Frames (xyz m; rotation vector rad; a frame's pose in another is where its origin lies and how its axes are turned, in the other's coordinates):
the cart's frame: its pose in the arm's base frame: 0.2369 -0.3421 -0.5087 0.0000 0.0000 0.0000
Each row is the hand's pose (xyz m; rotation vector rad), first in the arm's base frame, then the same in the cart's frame.
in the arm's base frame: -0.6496 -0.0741 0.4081 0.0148 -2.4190 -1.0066
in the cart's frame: -0.8865 0.2680 0.9168 0.0148 -2.4190 -1.0066
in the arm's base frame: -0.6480 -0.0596 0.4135 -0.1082 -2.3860 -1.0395
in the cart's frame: -0.8849 0.2825 0.9222 -0.1082 -2.3860 -1.0395
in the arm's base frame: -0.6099 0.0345 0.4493 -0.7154 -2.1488 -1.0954
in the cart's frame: -0.8468 0.3766 0.9580 -0.7154 -2.1488 -1.0954
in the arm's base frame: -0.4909 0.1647 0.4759 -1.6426 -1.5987 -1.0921
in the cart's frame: -0.7278 0.5068 0.9846 -1.6426 -1.5987 -1.0921
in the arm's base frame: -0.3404 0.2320 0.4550 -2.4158 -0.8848 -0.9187
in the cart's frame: -0.5773 0.5741 0.9637 -2.4158 -0.8848 -0.9187
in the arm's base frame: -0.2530 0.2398 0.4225 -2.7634 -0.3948 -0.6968
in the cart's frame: -0.4899 0.5819 0.9312 -2.7634 -0.3948 -0.6968
